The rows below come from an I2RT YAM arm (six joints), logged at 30 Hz.
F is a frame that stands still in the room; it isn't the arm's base.
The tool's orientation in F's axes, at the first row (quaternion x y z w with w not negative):
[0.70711, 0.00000, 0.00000, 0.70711]
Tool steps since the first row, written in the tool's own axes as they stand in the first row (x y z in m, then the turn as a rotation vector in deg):
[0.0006, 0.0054, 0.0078, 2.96, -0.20, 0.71]
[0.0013, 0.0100, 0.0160, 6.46, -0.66, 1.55]
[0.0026, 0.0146, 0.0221, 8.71, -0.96, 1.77]
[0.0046, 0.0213, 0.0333, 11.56, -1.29, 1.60]
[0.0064, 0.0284, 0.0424, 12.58, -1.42, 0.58]
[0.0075, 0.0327, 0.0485, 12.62, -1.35, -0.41]
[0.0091, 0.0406, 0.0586, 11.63, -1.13, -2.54]
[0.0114, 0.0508, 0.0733, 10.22, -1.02, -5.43]
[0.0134, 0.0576, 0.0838, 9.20, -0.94, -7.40]
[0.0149, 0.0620, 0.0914, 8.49, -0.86, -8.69]
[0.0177, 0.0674, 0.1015, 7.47, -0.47, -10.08]
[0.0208, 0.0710, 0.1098, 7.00, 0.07, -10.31]
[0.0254, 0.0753, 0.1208, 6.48, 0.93, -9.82]
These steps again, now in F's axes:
[0.0006, -0.0078, 0.0054, 2.96, -0.71, -0.20]
[0.0013, -0.0160, 0.0100, 6.46, -1.55, -0.66]
[0.0026, -0.0221, 0.0146, 8.71, -1.77, -0.96]
[0.0046, -0.0333, 0.0213, 11.56, -1.60, -1.29]
[0.0064, -0.0424, 0.0284, 12.58, -0.58, -1.42]
[0.0075, -0.0485, 0.0327, 12.62, 0.41, -1.35]
[0.0091, -0.0586, 0.0406, 11.63, 2.54, -1.13]
[0.0114, -0.0733, 0.0508, 10.22, 5.43, -1.02]
[0.0134, -0.0838, 0.0576, 9.20, 7.40, -0.94]
[0.0149, -0.0914, 0.0620, 8.49, 8.69, -0.86]
[0.0177, -0.1015, 0.0674, 7.47, 10.08, -0.47]
[0.0208, -0.1098, 0.0710, 7.00, 10.31, 0.07]
[0.0254, -0.1208, 0.0753, 6.48, 9.82, 0.93]

